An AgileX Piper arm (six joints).
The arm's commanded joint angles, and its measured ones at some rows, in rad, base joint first. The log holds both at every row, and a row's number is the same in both.
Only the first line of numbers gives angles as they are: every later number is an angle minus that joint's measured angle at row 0.
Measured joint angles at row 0:
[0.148 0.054 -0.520 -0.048 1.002 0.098]
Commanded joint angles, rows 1 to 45:
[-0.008 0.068 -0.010 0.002 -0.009 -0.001]
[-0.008 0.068 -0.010 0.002 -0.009 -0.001]
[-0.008 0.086 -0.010 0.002 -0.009 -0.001]
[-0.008 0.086 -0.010 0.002 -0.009 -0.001]
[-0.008 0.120 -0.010 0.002 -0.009 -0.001]
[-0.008 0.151 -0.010 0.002 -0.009 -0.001]
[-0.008 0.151 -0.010 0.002 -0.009 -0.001]
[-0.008 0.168 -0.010 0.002 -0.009 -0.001]
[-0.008 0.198 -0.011 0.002 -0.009 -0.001]
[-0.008 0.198 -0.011 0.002 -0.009 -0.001]
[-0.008 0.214 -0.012 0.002 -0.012 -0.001]
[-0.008 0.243 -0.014 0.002 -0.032 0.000]
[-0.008 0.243 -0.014 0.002 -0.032 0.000]
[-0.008 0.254 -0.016 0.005 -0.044 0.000]
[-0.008 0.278 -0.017 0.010 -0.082 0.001]
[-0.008 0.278 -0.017 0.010 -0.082 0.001]
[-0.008 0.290 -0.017 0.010 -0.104 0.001]
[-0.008 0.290 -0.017 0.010 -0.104 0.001]
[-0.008 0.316 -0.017 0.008 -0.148 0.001]
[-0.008 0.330 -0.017 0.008 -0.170 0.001]
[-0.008 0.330 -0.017 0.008 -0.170 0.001]
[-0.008 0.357 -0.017 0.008 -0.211 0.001]
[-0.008 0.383 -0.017 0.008 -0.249 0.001]
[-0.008 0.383 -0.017 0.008 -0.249 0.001]
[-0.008 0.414 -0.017 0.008 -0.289 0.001]
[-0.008 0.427 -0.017 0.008 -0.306 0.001]
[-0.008 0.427 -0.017 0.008 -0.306 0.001]
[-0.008 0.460 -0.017 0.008 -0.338 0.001]
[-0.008 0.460 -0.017 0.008 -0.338 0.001]
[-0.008 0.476 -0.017 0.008 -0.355 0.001]
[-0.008 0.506 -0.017 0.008 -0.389 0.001]
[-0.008 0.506 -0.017 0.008 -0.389 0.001]
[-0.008 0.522 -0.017 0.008 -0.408 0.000]
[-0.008 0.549 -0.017 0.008 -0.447 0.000]
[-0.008 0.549 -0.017 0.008 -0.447 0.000]
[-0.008 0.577 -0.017 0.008 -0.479 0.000]
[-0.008 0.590 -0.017 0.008 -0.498 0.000]
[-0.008 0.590 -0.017 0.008 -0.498 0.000]
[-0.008 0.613 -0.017 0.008 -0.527 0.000]
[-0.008 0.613 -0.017 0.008 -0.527 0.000]
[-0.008 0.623 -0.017 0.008 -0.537 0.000]
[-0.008 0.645 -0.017 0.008 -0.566 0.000]
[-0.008 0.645 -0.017 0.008 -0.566 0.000]
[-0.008 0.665 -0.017 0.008 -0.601 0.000]
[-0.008 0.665 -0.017 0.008 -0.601 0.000]
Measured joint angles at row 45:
[0.000 0.645 -0.009 0.008 -0.544 0.001]
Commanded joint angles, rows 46 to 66:
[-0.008 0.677 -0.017 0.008 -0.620 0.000]
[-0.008 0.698 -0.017 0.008 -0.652 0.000]
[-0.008 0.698 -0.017 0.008 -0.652 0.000]
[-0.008 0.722 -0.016 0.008 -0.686 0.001]
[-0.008 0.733 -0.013 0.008 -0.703 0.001]
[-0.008 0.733 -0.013 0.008 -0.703 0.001]
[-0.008 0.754 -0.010 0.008 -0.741 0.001]
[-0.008 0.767 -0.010 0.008 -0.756 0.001]
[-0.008 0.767 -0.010 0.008 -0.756 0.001]
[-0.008 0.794 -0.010 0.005 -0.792 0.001]
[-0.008 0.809 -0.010 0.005 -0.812 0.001]
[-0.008 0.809 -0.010 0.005 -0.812 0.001]
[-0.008 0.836 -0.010 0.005 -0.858 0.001]
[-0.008 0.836 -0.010 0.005 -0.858 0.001]
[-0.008 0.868 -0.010 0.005 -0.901 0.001]
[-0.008 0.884 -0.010 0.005 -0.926 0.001]
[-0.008 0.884 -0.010 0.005 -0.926 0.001]
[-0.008 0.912 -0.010 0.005 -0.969 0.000]
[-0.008 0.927 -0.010 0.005 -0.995 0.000]
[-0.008 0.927 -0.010 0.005 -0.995 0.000]
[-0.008 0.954 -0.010 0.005 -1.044 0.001]
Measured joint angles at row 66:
[0.000 0.925 -0.009 0.008 -0.968 0.001]
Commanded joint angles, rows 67 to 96:
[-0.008 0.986 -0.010 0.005 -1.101 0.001]
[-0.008 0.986 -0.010 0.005 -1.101 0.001]
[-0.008 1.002 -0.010 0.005 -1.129 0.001]
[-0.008 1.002 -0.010 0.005 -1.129 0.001]
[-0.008 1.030 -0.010 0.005 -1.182 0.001]
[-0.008 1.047 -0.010 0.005 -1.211 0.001]
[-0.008 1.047 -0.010 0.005 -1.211 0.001]
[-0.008 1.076 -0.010 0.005 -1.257 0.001]
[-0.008 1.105 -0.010 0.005 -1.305 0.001]
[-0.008 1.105 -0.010 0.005 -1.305 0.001]
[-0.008 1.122 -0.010 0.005 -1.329 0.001]
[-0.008 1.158 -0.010 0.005 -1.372 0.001]
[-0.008 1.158 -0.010 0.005 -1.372 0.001]
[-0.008 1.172 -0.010 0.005 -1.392 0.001]
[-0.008 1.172 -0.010 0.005 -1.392 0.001]
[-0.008 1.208 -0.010 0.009 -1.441 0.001]
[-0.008 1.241 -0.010 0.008 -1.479 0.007]
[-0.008 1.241 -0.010 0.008 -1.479 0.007]
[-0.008 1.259 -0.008 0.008 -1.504 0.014]
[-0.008 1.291 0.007 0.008 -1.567 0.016]
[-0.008 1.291 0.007 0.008 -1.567 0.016]
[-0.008 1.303 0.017 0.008 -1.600 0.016]
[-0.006 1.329 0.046 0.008 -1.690 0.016]
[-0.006 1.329 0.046 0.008 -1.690 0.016]
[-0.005 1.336 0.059 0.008 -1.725 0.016]
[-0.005 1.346 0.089 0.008 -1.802 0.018]
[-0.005 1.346 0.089 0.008 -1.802 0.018]
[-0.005 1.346 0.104 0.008 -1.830 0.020]
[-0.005 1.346 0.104 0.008 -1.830 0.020]
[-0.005 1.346 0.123 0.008 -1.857 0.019]
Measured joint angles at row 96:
[0.000 1.348 0.102 0.008 -1.779 0.010]
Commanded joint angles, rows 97 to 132:
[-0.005 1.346 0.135 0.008 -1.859 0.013]
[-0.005 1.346 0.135 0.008 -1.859 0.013]
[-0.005 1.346 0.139 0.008 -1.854 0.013]
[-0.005 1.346 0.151 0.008 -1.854 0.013]
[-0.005 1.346 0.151 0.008 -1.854 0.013]
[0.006 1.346 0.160 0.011 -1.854 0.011]
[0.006 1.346 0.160 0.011 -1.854 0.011]
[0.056 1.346 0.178 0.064 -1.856 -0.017]
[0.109 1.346 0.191 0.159 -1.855 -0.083]
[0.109 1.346 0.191 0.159 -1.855 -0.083]
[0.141 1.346 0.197 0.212 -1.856 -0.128]
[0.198 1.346 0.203 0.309 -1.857 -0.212]
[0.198 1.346 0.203 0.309 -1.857 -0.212]
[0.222 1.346 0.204 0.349 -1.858 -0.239]
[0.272 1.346 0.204 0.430 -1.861 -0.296]
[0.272 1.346 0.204 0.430 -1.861 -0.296]
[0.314 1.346 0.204 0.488 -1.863 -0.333]
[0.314 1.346 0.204 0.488 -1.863 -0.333]
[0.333 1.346 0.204 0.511 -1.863 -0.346]
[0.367 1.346 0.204 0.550 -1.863 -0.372]
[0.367 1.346 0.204 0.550 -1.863 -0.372]
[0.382 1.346 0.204 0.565 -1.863 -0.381]
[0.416 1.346 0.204 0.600 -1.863 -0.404]
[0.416 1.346 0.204 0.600 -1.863 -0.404]
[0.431 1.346 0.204 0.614 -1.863 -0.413]
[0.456 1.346 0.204 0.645 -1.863 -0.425]
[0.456 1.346 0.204 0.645 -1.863 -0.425]
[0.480 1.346 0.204 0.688 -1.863 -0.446]
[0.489 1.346 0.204 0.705 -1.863 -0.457]
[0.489 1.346 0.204 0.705 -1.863 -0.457]
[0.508 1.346 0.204 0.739 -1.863 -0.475]
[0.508 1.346 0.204 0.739 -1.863 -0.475]
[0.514 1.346 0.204 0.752 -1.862 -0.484]
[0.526 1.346 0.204 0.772 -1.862 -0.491]
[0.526 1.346 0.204 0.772 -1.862 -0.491]
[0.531 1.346 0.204 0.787 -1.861 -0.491]
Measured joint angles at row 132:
[0.521 1.352 0.204 0.761 -1.853 -0.472]
